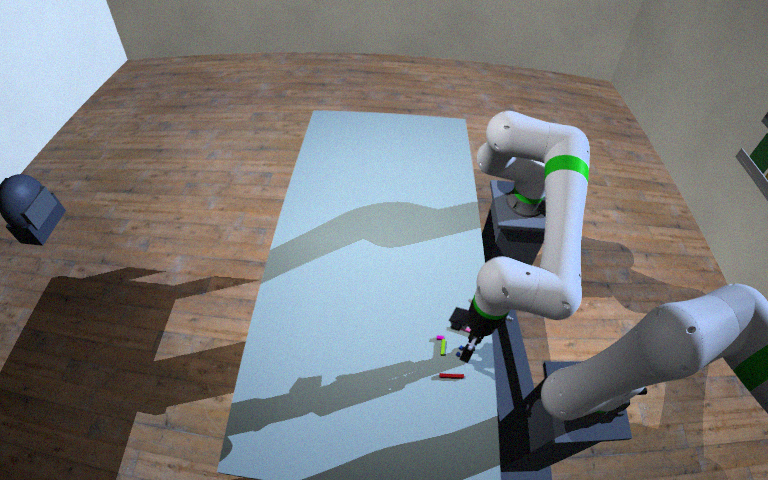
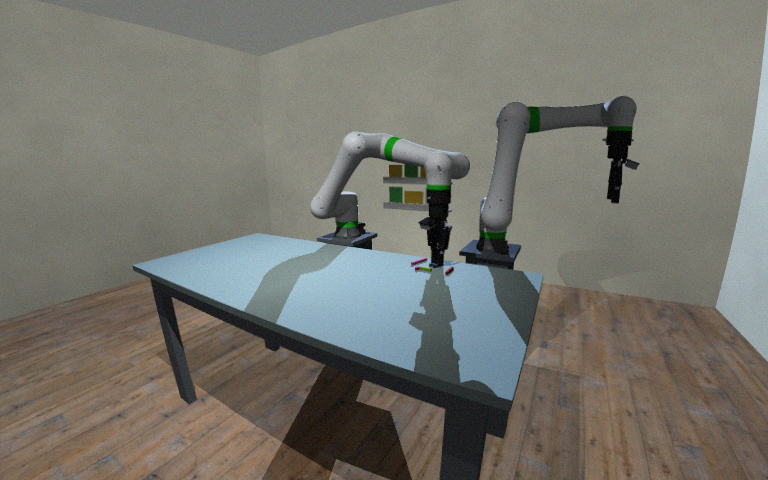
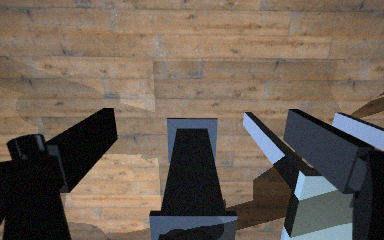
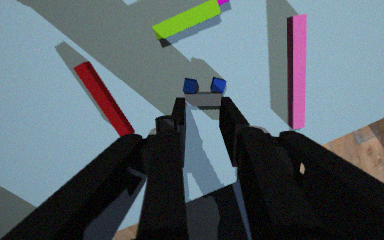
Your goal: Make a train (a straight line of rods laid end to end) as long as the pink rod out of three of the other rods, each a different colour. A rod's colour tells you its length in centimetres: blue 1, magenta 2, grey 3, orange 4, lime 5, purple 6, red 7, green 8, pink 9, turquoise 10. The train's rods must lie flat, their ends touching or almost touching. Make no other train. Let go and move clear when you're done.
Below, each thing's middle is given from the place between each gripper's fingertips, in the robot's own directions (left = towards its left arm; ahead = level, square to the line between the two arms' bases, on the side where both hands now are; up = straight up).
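The pink rod (image 4: 296, 25) is 760 mm to the right of my left hand (image 2: 612, 201), 280 mm ahead of it and 270 mm below it. As for the red rod (image 4: 86, 72), I find it 270 mm below that left hand as well, 620 mm to the right of it and 350 mm ahead of it.
Counted from my right gripper (image 2: 437, 265), the red rod is 50 mm ahead, 30 mm below and 60 mm to the left. That same gripper is 20 mm past the pink rod, 80 mm to the left of it and 30 mm above it. Going by its middle, the pink rod is nearer to my right gripper than to my left hand.
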